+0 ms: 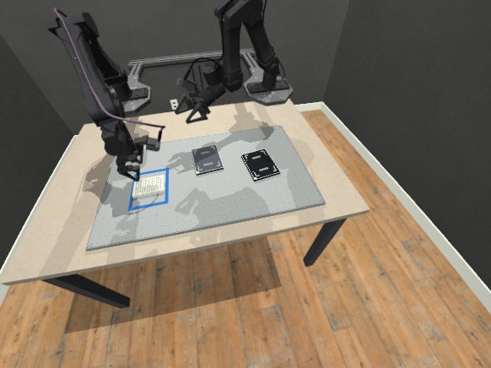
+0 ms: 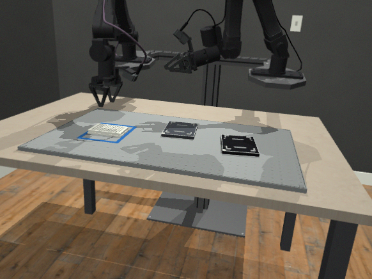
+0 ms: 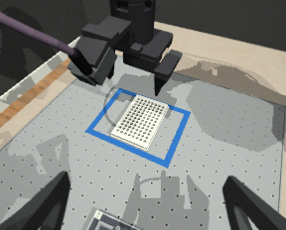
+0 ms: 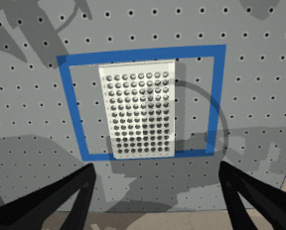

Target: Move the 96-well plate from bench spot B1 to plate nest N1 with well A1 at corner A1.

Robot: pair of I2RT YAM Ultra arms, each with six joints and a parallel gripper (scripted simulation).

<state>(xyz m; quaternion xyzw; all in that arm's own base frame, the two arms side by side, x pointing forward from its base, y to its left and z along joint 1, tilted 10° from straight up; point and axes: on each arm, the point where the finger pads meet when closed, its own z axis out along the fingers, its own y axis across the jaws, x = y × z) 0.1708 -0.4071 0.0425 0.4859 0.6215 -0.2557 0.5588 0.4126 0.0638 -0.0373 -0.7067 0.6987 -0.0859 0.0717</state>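
The white 96-well plate lies 11 cm below my right hand and 1 cm behind it. From my right hand the other things lie so: black plate nest 47 cm to the left, 11 cm below, 9 cm behind.
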